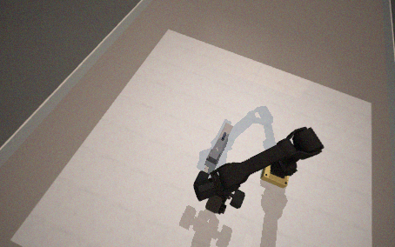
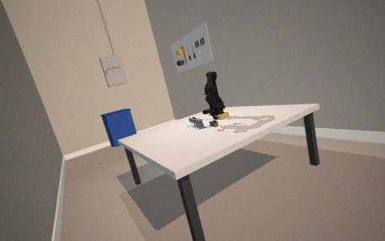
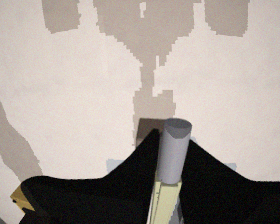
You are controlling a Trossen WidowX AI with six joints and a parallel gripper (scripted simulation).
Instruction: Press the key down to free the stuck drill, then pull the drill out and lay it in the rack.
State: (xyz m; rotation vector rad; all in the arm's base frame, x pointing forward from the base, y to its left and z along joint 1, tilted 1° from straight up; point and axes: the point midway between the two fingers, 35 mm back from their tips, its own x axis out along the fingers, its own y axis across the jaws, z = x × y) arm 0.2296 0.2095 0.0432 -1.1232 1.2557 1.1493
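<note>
The drill is 4 cm to the right of my gripper tip and 4 cm above it. Round my gripper tip: grey fixture (5 cm ahead, 22 cm to the right, 1 cm below).
</note>
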